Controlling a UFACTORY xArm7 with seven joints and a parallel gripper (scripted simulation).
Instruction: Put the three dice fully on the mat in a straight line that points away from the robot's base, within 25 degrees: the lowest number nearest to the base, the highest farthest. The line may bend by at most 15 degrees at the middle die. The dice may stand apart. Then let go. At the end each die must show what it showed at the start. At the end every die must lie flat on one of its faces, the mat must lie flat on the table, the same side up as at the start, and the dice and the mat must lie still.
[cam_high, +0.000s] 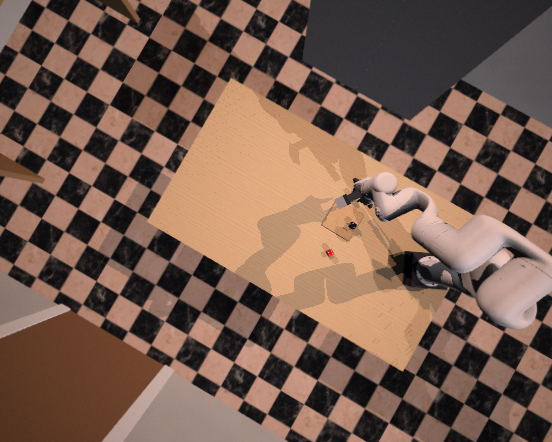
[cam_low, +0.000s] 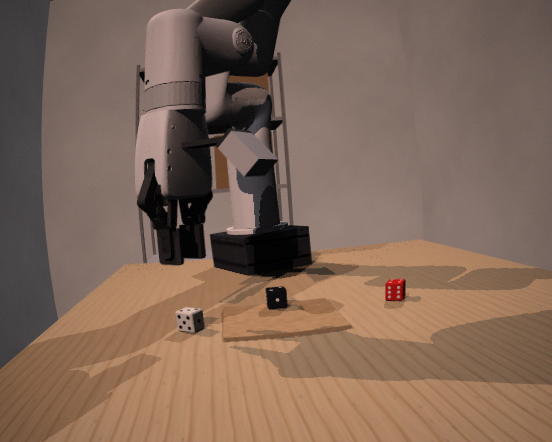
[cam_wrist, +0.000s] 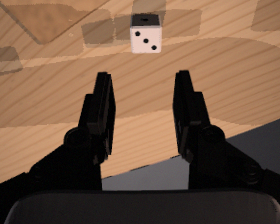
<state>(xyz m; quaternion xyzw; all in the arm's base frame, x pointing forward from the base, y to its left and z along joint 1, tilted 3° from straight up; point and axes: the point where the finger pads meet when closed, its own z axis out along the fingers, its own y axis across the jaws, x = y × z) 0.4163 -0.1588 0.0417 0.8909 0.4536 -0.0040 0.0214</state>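
My hand is 9 cm above the white die. Also, from my hand: thin mat 11 cm to the left, 10 cm below, 1 cm behind; then red die 27 cm to the left, 9 cm below, 1 cm behind; then black die 12 cm to the left, 9 cm below, 5 cm behind.
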